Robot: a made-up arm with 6 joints.
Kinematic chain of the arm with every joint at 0, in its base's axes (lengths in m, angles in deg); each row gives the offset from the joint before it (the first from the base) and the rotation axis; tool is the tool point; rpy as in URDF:
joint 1: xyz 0 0 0.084 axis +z
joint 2: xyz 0 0 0 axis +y
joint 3: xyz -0.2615 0 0.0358 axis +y
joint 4: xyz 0.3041 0 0.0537 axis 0.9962 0 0.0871
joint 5: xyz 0 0 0 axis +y
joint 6: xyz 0.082 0 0.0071 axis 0.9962 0 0.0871
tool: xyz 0 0 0 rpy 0 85 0
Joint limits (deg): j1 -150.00..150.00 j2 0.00..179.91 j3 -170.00..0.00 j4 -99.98..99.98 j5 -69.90..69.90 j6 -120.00..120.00
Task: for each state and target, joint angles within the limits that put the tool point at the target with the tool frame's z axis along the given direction. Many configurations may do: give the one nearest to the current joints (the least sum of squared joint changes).
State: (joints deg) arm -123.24 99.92 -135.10 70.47 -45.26 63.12
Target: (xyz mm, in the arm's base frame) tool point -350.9 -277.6 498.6 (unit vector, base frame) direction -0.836 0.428 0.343
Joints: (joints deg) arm -132.04 125.63 -154.68 80.69 -66.88 63.11
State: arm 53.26 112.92 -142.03 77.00 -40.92 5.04
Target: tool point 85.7 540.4 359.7 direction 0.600 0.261 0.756
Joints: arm 86.00 137.98 -140.12 39.16 -66.80 5.04
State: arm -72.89 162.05 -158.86 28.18 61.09 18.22
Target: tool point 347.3 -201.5 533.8 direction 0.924 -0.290 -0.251
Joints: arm -33.22 120.95 -169.92 16.30 69.82 18.22
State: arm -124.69 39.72 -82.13 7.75 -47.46 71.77
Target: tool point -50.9 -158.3 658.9 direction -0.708 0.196 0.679
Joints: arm -87.59 82.30 -127.97 49.13 -67.54 71.77
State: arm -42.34 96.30 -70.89 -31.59 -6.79 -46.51
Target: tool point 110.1 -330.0 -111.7 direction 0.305 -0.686 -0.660
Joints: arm -72.74 135.38 -49.46 -7.89 -39.68 -46.51
